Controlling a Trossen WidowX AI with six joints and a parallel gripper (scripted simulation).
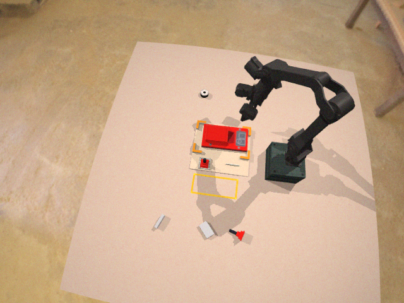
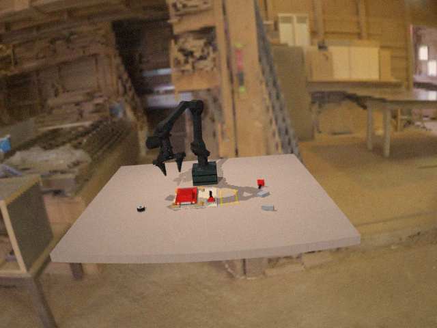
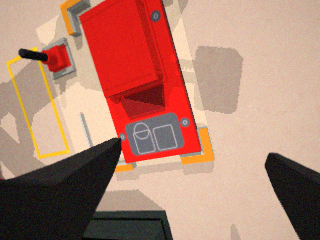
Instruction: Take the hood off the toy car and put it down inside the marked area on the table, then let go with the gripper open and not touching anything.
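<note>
My gripper tip is now 10 cm short of the hood, 7 cm to the right of it and 8 cm above it. Round my gripper tip: black wheel (19 cm ahead, 16 cm to the right, 11 cm below); then cream fixture plate (8 cm ahead, 10 cm to the left, 11 cm below).
</note>
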